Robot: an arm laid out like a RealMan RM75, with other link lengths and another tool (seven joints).
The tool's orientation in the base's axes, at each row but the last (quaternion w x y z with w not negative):
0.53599, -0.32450, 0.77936, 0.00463
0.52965, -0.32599, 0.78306, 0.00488
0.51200, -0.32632, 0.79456, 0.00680
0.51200, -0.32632, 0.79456, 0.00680
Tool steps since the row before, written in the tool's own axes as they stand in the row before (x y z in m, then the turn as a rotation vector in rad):
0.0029, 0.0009, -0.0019, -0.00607, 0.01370, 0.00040
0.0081, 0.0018, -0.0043, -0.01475, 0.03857, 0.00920
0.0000, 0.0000, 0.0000, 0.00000, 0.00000, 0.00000
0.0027, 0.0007, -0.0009, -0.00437, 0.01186, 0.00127
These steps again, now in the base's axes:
-0.0027, -0.0014, -0.0019, -0.00536, 0.01400, 0.00025
-0.0063, -0.0042, -0.0055, -0.00895, 0.04107, -0.00478
0.0000, 0.0000, 0.0000, 0.00000, 0.00000, 0.00000
-0.0018, -0.0011, -0.0020, -0.00406, 0.01201, -0.00086

